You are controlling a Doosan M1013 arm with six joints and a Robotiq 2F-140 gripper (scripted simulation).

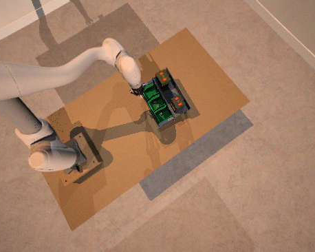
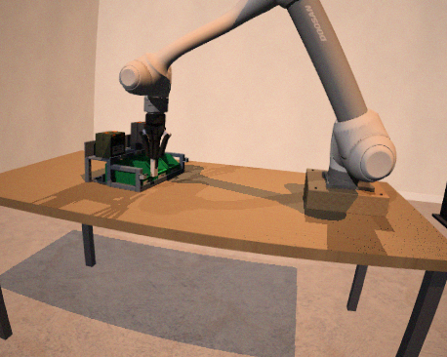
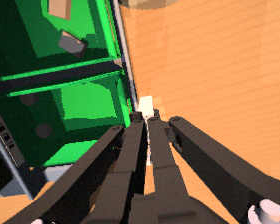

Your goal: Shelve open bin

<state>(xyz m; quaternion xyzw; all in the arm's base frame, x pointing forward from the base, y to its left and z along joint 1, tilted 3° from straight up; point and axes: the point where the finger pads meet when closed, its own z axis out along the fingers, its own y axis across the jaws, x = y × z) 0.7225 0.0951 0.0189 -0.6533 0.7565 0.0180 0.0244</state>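
Right now my hand is 120 mm to the left of the shelf lip and 70 mm above it.
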